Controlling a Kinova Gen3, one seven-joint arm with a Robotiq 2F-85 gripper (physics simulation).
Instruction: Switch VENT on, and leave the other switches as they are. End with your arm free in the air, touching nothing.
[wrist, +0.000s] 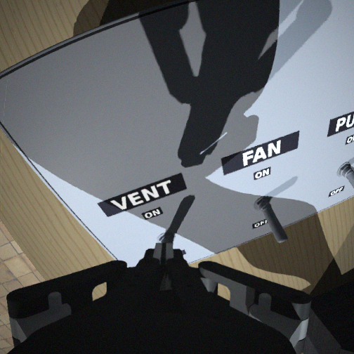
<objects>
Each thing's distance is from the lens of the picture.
my gripper (163, 254): 17 cm
grey panel (149, 128): 16 cm
</objects>
